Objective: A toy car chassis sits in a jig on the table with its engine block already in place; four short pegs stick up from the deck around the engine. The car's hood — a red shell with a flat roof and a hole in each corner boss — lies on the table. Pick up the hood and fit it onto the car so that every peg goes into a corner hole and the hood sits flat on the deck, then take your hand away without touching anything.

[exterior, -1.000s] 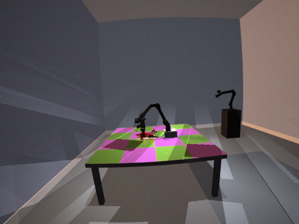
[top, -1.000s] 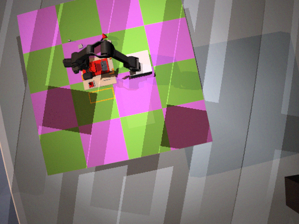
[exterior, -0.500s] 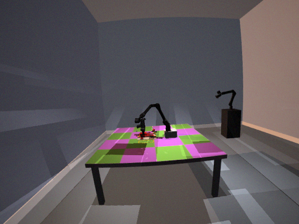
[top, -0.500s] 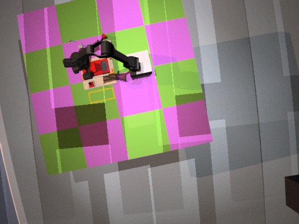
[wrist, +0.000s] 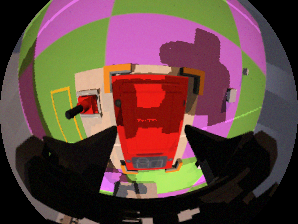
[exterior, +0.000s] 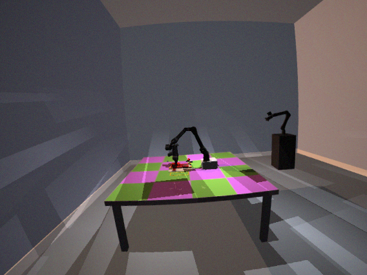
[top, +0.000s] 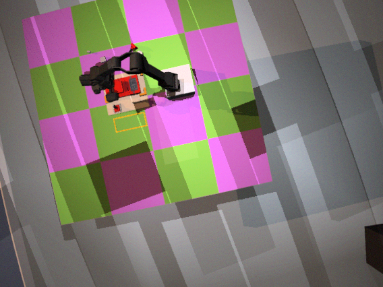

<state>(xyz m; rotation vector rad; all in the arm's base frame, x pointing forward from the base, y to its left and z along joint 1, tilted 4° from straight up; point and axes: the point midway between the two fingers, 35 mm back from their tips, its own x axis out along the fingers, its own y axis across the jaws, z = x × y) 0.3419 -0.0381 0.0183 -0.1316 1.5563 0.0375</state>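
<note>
Now: the red hood 10 mm below my gripper tip.
</note>
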